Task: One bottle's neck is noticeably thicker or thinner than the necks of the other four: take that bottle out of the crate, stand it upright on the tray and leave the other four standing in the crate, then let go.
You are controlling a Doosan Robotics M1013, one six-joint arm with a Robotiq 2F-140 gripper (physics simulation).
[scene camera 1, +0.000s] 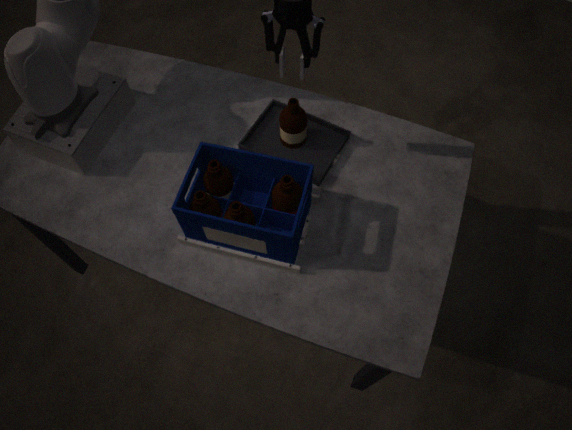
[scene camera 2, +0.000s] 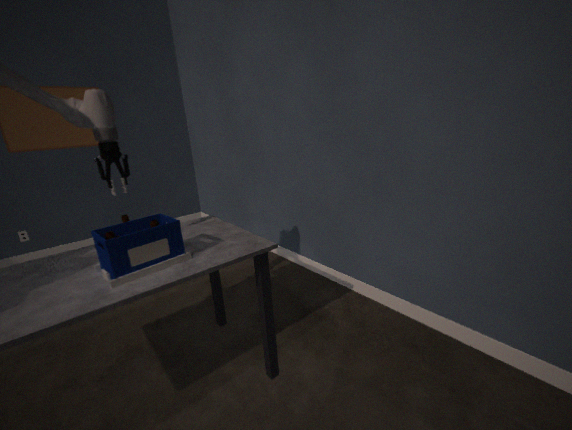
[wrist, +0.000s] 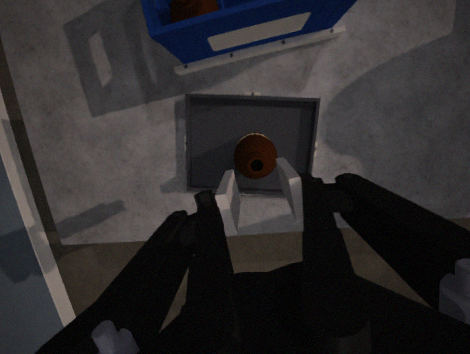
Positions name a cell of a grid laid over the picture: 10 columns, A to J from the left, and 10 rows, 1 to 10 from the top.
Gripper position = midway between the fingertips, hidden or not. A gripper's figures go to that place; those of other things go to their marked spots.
Labels:
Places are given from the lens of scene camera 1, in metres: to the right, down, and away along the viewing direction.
my gripper (scene camera 1: F2): 0.02, -0.33, 1.02
brown bottle (scene camera 1: F3): 0.02, -0.24, 1.14
pale strip (scene camera 1: D6): -0.18, 0.08, 1.07

